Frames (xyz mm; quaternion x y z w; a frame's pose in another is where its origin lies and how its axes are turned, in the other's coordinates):
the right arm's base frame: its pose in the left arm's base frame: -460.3 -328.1 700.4 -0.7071 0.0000 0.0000 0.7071
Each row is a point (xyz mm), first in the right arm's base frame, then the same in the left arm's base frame.
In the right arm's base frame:
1: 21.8 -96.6 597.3
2: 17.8 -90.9 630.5
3: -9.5 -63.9 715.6
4: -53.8 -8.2 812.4
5: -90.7 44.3 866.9
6: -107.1 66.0 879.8
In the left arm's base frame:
1: -438.5 269.2 797.0
2: -442.5 302.4 791.3
3: -469.8 387.5 764.3
4: -514.1 484.3 708.6
5: -551.0 538.8 656.1
6: -567.4 551.7 634.4

